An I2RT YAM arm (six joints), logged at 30 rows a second.
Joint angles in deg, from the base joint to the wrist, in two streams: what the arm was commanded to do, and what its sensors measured. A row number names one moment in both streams.
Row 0, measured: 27.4 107.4 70.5 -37.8 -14.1 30.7
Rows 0 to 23, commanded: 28.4 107.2 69.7 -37.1 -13.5 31.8; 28.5 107.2 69.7 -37.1 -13.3 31.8; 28.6 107.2 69.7 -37.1 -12.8 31.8; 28.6 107.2 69.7 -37.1 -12.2 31.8; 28.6 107.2 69.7 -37.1 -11.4 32.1; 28.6 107.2 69.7 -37.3 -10.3 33.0; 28.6 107.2 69.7 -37.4 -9.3 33.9; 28.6 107.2 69.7 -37.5 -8.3 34.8; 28.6 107.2 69.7 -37.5 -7.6 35.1; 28.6 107.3 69.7 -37.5 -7.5 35.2; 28.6 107.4 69.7 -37.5 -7.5 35.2; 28.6 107.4 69.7 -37.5 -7.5 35.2; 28.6 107.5 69.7 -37.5 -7.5 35.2; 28.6 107.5 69.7 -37.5 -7.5 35.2; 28.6 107.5 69.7 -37.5 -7.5 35.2; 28.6 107.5 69.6 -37.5 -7.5 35.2; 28.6 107.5 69.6 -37.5 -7.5 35.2; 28.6 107.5 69.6 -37.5 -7.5 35.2; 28.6 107.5 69.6 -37.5 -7.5 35.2; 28.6 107.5 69.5 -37.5 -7.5 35.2; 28.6 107.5 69.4 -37.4 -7.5 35.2; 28.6 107.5 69.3 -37.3 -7.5 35.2; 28.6 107.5 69.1 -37.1 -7.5 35.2; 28.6 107.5 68.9 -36.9 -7.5 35.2
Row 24, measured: 28.5 107.4 70.0 -37.3 -8.5 34.7
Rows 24 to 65, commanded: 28.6 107.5 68.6 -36.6 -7.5 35.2; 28.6 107.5 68.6 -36.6 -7.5 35.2; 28.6 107.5 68.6 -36.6 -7.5 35.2; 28.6 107.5 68.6 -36.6 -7.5 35.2; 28.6 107.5 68.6 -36.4 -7.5 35.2; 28.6 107.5 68.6 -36.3 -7.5 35.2; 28.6 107.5 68.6 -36.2 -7.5 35.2; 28.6 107.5 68.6 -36.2 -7.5 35.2; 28.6 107.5 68.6 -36.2 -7.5 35.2; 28.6 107.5 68.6 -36.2 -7.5 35.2; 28.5 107.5 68.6 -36.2 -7.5 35.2; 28.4 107.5 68.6 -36.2 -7.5 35.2; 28.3 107.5 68.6 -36.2 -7.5 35.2; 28.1 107.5 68.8 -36.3 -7.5 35.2; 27.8 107.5 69.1 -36.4 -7.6 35.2; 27.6 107.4 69.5 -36.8 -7.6 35.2; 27.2 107.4 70.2 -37.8 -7.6 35.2; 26.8 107.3 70.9 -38.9 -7.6 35.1; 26.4 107.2 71.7 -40.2 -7.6 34.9; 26.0 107.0 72.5 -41.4 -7.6 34.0; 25.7 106.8 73.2 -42.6 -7.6 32.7; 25.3 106.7 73.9 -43.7 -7.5 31.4; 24.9 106.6 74.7 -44.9 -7.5 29.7; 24.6 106.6 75.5 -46.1 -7.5 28.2; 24.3 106.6 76.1 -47.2 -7.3 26.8; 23.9 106.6 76.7 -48.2 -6.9 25.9; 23.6 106.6 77.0 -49.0 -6.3 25.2; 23.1 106.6 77.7 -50.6 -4.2 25.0; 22.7 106.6 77.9 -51.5 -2.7 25.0; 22.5 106.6 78.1 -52.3 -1.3 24.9; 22.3 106.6 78.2 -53.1 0.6 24.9; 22.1 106.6 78.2 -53.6 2.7 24.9; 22.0 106.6 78.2 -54.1 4.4 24.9; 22.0 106.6 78.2 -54.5 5.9 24.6; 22.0 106.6 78.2 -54.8 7.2 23.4; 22.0 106.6 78.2 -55.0 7.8 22.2; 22.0 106.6 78.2 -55.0 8.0 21.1; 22.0 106.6 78.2 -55.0 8.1 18.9; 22.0 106.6 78.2 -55.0 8.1 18.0; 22.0 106.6 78.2 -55.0 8.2 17.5; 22.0 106.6 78.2 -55.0 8.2 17.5; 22.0 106.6 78.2 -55.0 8.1 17.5
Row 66, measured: 22.1 107.4 76.7 -55.1 6.0 20.6
